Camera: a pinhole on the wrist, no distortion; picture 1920 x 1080 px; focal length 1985.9 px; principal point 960.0 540.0 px. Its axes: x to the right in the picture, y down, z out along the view. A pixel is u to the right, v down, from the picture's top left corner.
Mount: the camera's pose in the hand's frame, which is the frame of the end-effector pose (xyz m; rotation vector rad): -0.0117 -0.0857 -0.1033 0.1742 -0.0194 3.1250
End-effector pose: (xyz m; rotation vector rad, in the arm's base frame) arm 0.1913 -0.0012 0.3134 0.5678 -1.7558 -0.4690
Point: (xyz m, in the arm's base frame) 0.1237 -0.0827 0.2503
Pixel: 903 594
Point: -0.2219 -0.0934 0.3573
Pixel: 450 148
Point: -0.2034 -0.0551 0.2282
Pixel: 947 338
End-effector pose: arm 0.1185 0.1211 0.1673 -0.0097 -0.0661 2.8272
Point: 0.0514 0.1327 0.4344
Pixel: 766 74
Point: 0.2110 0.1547 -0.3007
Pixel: behind the camera
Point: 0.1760 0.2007 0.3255
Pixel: 1325 636
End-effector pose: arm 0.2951 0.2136 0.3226 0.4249 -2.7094 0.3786
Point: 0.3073 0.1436 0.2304
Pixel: 1376 162
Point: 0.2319 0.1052 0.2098
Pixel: 812 281
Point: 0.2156 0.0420 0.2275
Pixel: 560 694
